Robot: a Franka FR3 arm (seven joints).
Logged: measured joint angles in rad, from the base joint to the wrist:
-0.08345 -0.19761 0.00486 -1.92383 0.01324 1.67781 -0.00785
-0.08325 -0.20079 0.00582 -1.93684 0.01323 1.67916 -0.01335
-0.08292 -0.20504 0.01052 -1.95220 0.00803 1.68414 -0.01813
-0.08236 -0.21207 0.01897 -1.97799 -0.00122 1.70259 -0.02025
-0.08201 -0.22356 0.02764 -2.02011 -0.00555 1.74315 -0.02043
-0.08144 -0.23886 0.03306 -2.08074 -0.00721 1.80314 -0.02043
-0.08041 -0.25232 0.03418 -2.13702 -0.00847 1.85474 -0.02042
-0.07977 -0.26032 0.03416 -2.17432 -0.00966 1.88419 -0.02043
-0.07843 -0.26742 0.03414 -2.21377 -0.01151 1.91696 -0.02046
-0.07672 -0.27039 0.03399 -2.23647 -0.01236 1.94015 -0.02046
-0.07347 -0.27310 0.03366 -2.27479 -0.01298 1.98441 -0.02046
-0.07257 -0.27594 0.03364 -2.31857 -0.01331 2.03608 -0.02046
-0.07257 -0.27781 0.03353 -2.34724 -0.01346 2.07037 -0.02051
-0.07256 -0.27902 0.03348 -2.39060 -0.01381 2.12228 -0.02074
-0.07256 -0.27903 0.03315 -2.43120 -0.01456 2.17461 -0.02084
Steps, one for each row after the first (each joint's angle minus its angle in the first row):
0.00020 -0.00318 0.00096 -0.01301 -0.00001 0.00135 -0.00550
0.00053 -0.00743 0.00566 -0.02837 -0.00521 0.00633 -0.01028
0.00109 -0.01446 0.01411 -0.05416 -0.01446 0.02478 -0.01240
0.00144 -0.02595 0.02278 -0.09628 -0.01879 0.06534 -0.01258
0.00201 -0.04125 0.02820 -0.15691 -0.02045 0.12533 -0.01258
0.00304 -0.05471 0.02932 -0.21319 -0.02171 0.17693 -0.01257
0.00368 -0.06271 0.02930 -0.25049 -0.02290 0.20638 -0.01258
0.00502 -0.06981 0.02928 -0.28994 -0.02475 0.23915 -0.01261
0.00673 -0.07278 0.02913 -0.31264 -0.02560 0.26234 -0.01261
0.00998 -0.07549 0.02880 -0.35096 -0.02622 0.30660 -0.01261
0.01088 -0.07833 0.02878 -0.39474 -0.02655 0.35827 -0.01261
0.01088 -0.08020 0.02867 -0.42341 -0.02670 0.39256 -0.01266
0.01089 -0.08141 0.02862 -0.46677 -0.02705 0.44447 -0.01289
0.01089 -0.08142 0.02829 -0.50737 -0.02780 0.49680 -0.01299

